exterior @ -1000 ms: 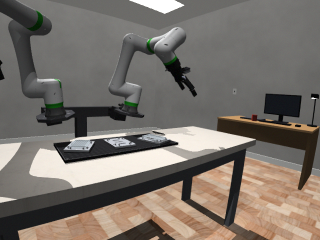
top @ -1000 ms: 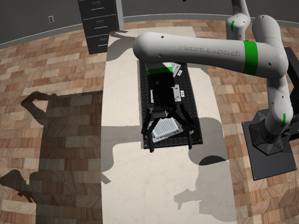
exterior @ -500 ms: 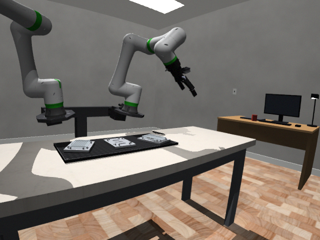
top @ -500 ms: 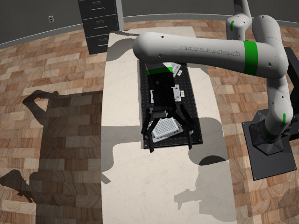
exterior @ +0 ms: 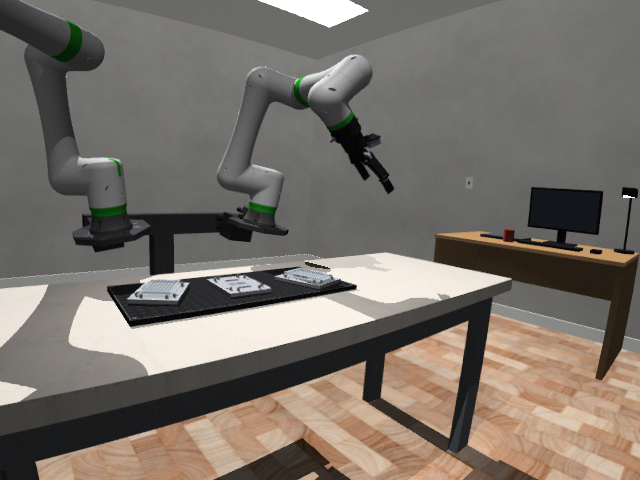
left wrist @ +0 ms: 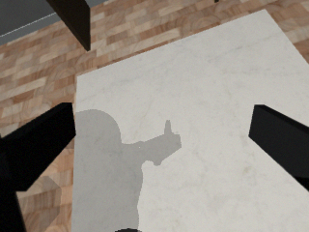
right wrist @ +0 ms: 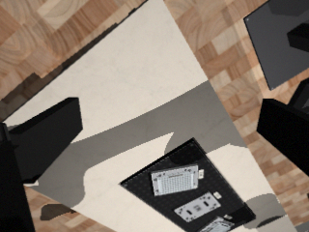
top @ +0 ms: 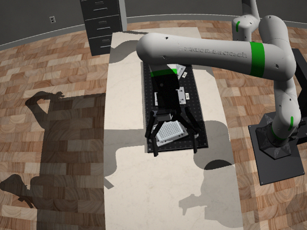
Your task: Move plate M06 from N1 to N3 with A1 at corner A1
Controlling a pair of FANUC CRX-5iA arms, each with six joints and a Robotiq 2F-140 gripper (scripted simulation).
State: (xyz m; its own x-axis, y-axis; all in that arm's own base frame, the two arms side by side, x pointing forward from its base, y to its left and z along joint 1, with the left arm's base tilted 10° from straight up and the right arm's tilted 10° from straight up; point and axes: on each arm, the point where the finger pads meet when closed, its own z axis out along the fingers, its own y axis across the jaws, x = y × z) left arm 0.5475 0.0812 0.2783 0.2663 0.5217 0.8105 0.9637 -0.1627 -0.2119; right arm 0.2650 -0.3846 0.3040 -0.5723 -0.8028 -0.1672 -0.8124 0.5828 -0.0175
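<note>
Now: left hand 51 cm to the left of the landing nest N3, 31 cm above it and 5 cm past it. From my left hand the other things lie so: plate M09: 72 cm to the right, 30 cm below, 9 cm behind; then plate M06: 30 cm below, 29 cm to the right, 1 cm behind.
</note>
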